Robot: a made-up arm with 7 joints.
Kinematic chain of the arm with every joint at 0, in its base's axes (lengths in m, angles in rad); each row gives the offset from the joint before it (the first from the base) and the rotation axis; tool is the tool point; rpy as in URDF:
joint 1: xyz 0 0 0.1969 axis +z
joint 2: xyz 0 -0.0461 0.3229 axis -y
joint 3: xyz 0 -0.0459 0.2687 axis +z
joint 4: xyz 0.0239 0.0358 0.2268 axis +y
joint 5: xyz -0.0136 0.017 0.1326 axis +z
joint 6: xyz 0 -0.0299 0.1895 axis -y
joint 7: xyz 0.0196 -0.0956 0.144 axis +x
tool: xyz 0 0 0 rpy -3.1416 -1.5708 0
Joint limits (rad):
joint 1: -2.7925..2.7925
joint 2: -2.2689..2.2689
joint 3: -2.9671..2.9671
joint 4: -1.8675..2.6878
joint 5: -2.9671..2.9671
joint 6: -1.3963..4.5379
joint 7: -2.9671..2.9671
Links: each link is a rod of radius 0.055 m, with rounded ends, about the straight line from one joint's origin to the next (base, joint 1, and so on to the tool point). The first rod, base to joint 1, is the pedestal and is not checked.
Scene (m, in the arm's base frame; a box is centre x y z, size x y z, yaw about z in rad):
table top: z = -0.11
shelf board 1: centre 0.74 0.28 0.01 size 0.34 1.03 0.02 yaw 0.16
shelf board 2: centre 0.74 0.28 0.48 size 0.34 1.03 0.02 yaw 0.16
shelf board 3: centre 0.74 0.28 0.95 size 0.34 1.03 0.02 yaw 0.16
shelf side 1: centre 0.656 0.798 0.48 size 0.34 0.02 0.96 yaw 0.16
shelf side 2: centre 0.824 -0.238 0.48 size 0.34 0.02 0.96 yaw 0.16
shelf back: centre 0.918 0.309 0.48 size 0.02 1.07 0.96 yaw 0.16
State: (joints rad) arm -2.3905 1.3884 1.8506 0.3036 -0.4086 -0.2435 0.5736
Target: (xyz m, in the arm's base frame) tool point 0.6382 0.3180 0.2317
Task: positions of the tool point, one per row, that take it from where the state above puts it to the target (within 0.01 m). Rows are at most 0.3 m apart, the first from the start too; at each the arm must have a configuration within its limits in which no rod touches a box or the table.
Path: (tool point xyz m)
1: 0.6248 0.5818 0.7341
2: 0.5139 0.5638 0.7349
3: 0.3919 0.5177 0.7287
4: 0.4308 0.4388 0.4527
5: 0.3854 0.2772 0.2317
6: 0.5164 0.3040 0.2232
7: 0.6382 0.3180 0.2317

